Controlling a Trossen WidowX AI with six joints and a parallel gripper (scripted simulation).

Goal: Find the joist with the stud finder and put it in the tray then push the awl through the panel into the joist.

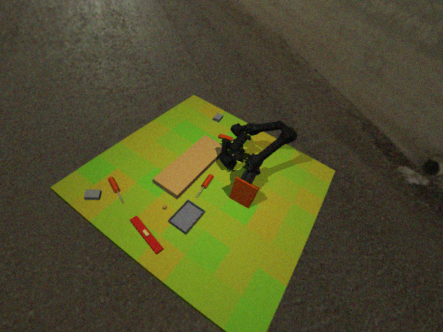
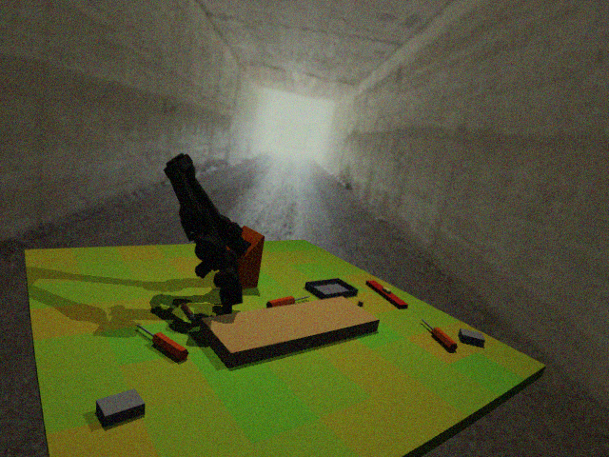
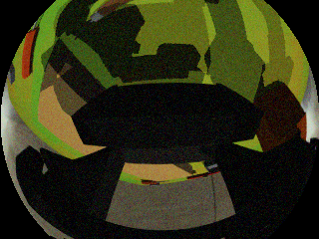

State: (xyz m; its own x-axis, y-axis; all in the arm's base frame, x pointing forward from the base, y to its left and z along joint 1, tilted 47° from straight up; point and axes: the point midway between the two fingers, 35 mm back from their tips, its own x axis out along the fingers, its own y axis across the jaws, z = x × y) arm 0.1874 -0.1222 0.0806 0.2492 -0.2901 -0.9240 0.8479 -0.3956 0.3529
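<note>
My gripper tip is now 2 cm past the stud finder. The rest, counted from my gripper tip: grey tray: 1 cm behind, 43 cm to the left, 6 cm below; tan cube: 12 cm ahead, 45 cm to the left, 7 cm below; awl: 2 cm behind, 14 cm to the right, 7 cm below.
</note>
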